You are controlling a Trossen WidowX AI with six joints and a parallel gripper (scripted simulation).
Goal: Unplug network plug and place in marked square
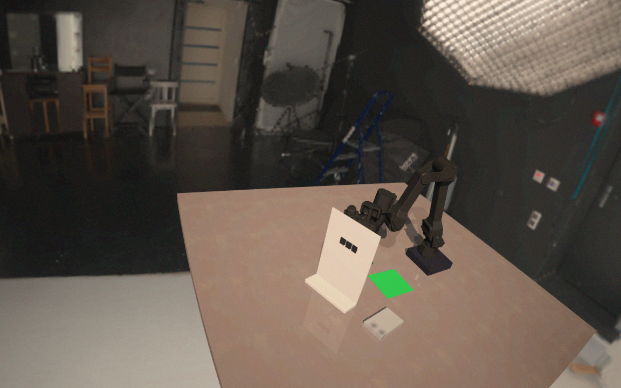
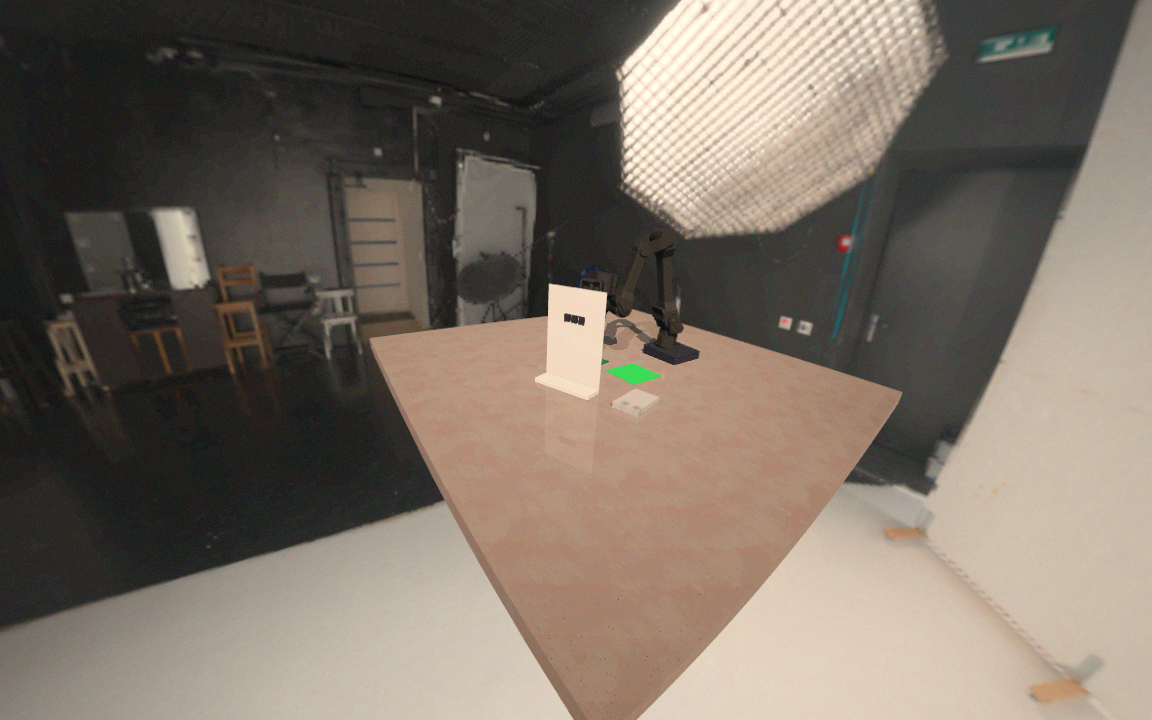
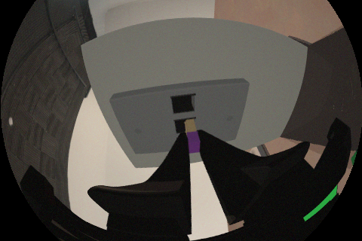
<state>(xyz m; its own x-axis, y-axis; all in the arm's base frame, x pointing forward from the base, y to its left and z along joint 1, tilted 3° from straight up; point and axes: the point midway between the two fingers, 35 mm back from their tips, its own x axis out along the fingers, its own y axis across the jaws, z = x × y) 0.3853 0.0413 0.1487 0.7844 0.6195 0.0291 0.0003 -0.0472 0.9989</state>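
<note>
The green marked square is 19 cm behind my gripper tip, 2 cm to the left of it and 18 cm below it. From my gripper tip the other things lie so: purple network plug right at my gripper tip; then flat grey box 6 cm behind, 18 cm to the left, 17 cm below; then white upright panel 3 cm ahead, 1 cm to the left, 6 cm below.
</note>
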